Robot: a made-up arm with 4 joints.
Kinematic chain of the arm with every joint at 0, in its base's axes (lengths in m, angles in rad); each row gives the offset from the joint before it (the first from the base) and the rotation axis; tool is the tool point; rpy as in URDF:
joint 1: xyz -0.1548 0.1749 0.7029 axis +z
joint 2: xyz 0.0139 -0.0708 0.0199 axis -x
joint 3: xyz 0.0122 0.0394 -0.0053 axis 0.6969 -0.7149 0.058
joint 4: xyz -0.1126 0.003 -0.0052 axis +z
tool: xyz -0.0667 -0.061 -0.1 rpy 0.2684 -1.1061 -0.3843
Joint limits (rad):
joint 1: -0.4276..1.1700
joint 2: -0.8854..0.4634
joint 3: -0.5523..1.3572
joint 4: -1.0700..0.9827
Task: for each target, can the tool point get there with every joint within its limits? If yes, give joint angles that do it. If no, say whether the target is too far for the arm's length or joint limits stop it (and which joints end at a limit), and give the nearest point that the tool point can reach.
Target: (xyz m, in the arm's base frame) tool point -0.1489 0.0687 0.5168
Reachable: yes | joints 0.8657 0.3085 0.7274 -0.0918
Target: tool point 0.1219 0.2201 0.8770
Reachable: no: joint limits stop it (at a limit: joint 1, joint 2, joint 3, joint 4) | nearest point -0.0398 0.2433 0.6973 | short by 0.243 m
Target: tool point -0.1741 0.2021 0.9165
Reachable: no: joint limits stop it (at a limit: joint 2, joint 3, joint 4) | nearest point -0.2575 0.3196 0.7822 | short by 0.197 m
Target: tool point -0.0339 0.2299 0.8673
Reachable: no: joint limits stop it (at a limit: joint 1, joint 2, joint 3, joint 4) | nearest point -0.1155 0.3480 0.7822 | short by 0.167 m
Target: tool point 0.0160 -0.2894 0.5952
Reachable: no: too far | nearest point -0.0959 -0.0248 0.6415 | short by 0.291 m
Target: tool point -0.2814 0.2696 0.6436
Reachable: yes | joints 0.0374 -0.7583 0.5199 -0.5318
